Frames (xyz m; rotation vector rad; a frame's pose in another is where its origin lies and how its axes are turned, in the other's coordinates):
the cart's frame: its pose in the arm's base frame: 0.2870 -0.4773 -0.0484 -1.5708 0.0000 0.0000
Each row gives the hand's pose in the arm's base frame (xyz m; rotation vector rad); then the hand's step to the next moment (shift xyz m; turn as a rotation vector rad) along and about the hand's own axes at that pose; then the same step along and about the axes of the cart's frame.
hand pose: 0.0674 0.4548 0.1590 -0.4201 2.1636 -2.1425
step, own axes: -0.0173 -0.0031 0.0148 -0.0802 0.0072 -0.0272
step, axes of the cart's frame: 0.0206 -0.0002 -0.0102 0.0695 0.0178 0.0456
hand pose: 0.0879 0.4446 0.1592 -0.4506 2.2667 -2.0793
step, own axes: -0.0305 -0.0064 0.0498 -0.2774 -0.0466 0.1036
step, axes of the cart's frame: 0.0413 0.0041 -0.0416 0.2970 0.0123 -0.0388
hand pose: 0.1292 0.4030 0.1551 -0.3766 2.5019 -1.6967
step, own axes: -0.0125 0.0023 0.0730 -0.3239 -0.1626 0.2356
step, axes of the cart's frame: 0.0275 0.0303 -0.0618 0.3877 -0.0424 -0.1865
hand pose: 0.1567 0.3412 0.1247 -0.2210 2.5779 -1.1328
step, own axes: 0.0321 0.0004 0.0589 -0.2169 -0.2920 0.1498
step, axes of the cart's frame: -0.0098 0.0450 -0.0488 0.2594 -0.1687 -0.2429
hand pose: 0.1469 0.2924 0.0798 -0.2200 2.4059 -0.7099
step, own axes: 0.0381 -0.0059 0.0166 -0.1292 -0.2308 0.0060
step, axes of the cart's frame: -0.0205 0.0275 -0.0243 0.1036 -0.1867 -0.1562
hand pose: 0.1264 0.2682 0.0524 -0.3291 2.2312 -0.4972
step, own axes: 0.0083 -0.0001 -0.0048 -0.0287 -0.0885 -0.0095
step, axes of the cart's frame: -0.0090 0.0026 -0.0022 0.0174 -0.0648 -0.0651
